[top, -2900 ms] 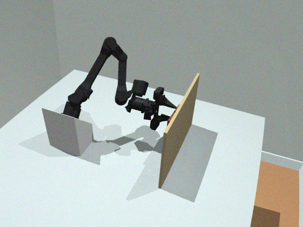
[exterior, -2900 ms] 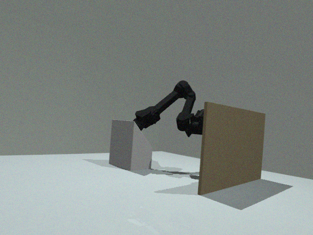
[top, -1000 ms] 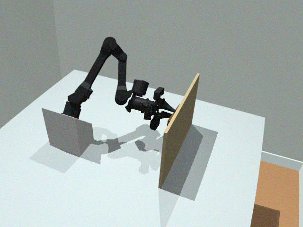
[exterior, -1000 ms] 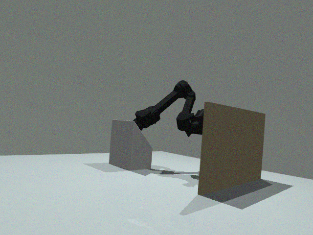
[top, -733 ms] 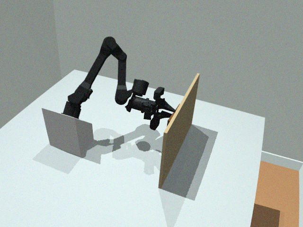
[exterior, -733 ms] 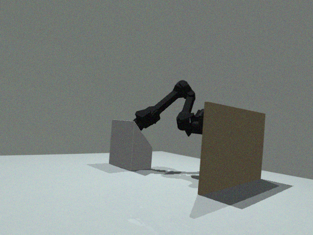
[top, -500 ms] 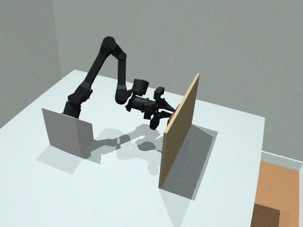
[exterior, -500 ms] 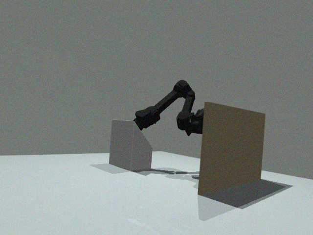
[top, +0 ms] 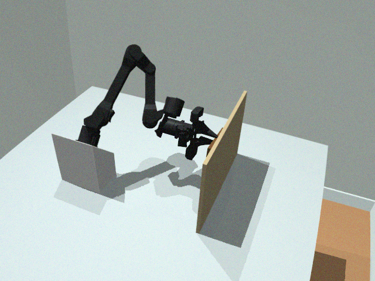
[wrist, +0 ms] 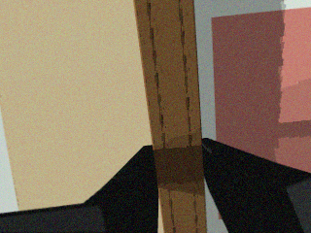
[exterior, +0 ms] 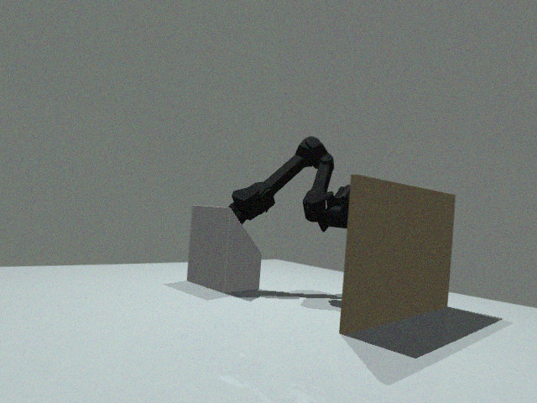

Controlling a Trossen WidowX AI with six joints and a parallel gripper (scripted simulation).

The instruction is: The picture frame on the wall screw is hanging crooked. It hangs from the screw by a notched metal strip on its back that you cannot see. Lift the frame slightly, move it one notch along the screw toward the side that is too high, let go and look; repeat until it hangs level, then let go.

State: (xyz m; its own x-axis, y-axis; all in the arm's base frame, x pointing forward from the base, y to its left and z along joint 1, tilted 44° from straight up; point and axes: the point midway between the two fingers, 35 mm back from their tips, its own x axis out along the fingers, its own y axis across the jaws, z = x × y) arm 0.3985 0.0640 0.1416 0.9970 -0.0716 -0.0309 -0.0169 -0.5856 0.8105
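Right now my gripper tip is 1 cm short of the picture frame, 1 cm to the left of it and 5 cm above it. The rest, counted from my gripper tip: tan wall board (2 cm ahead, 7 cm below).
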